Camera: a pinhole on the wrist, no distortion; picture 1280 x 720 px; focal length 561.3 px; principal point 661.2 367.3 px. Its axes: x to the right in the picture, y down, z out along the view. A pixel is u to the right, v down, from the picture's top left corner.
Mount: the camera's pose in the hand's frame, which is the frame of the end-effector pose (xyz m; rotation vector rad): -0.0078 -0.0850 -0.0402 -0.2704 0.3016 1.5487
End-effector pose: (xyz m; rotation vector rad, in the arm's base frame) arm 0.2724 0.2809 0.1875 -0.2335 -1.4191 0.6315
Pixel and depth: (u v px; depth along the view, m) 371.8 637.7 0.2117
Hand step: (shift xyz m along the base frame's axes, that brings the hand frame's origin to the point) -0.1638 -0.1896 -0.0002
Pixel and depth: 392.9 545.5 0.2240
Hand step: -0.1745 -0.1701 0.0246
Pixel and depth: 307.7 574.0 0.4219
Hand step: -0.3897 -0.3281 0.0357
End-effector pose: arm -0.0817 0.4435 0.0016 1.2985 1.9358 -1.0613
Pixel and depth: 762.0 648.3 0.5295
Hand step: 0.2887 -0.4466 -0.0695
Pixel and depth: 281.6 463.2 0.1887
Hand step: -0.1089 -0.2017 -0.0253
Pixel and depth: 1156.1 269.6 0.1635
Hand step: 0.0934 -0.0174 -0.0827
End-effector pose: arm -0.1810 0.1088 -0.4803 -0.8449 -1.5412 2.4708
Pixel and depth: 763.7 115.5 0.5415
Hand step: -0.3842 -0.3426 -0.1275
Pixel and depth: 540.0 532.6 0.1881
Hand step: -0.0377 -0.1156 0.1210
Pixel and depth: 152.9 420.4 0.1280
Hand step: -0.0755 -0.0319 0.1731
